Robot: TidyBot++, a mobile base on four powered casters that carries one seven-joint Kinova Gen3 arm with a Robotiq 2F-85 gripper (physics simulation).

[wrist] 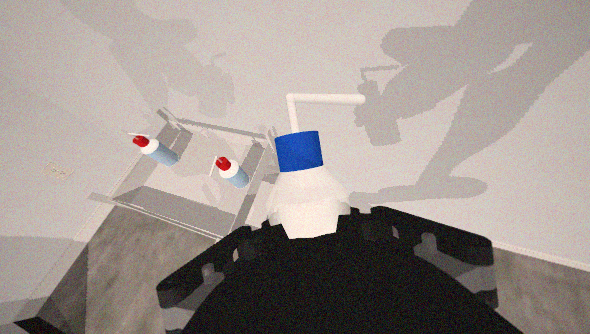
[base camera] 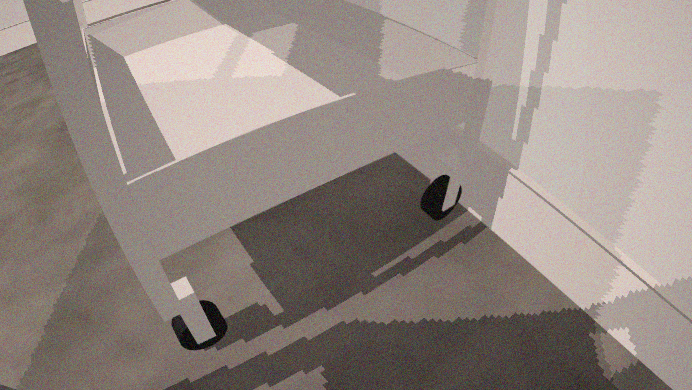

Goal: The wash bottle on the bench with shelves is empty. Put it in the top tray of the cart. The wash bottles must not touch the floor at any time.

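Places are measured from the arm's base along level axes (x ahead, y left, z up), in centimetres.
Where they show: gripper, fingertip midpoint: (wrist: 309, 212).
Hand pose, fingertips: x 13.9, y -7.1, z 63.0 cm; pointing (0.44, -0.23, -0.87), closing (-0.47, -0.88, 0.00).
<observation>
After its pixels a point has its place.
My gripper (wrist: 309, 212) {z 63.0, x 13.9, y -7.1 cm} is shut on a wash bottle (wrist: 307, 192) {z 70.2, x 13.6, y -7.1 cm} with a white body, a blue cap and a bent white spout. The bottle is upright in the wrist view, and its lower part is hidden by the gripper. The cart (base camera: 300, 135) {z -21.5, x 33.8, y 2.1 cm} (wrist: 170, 227) {z 33.1, x 39.8, y 23.2 cm} shows in both views. In the wrist view it lies beyond the held bottle, to the left. The gripper does not show in the base camera view. The held bottle appears apart from the cart; its height above the tray is hard to tell.
Two red-capped wash bottles with blue lower parts, one (wrist: 161, 152) {z 34.4, x 65.1, y 18.5 cm} at the left and one (wrist: 234, 173) {z 36.9, x 40.0, y 1.0 cm} nearer the middle, stand in the cart's top tray. The cart's black wheels (base camera: 186, 332) {z -35.6, x 25.5, y 12.0 cm} (base camera: 434, 197) {z -35.7, x 43.8, y -10.9 cm} rest on the floor (base camera: 60, 300) {z -39.7, x 28.2, y 31.0 cm}. A wall (base camera: 600, 125) {z -20.6, x 38.2, y -24.2 cm} stands close beside the cart.
</observation>
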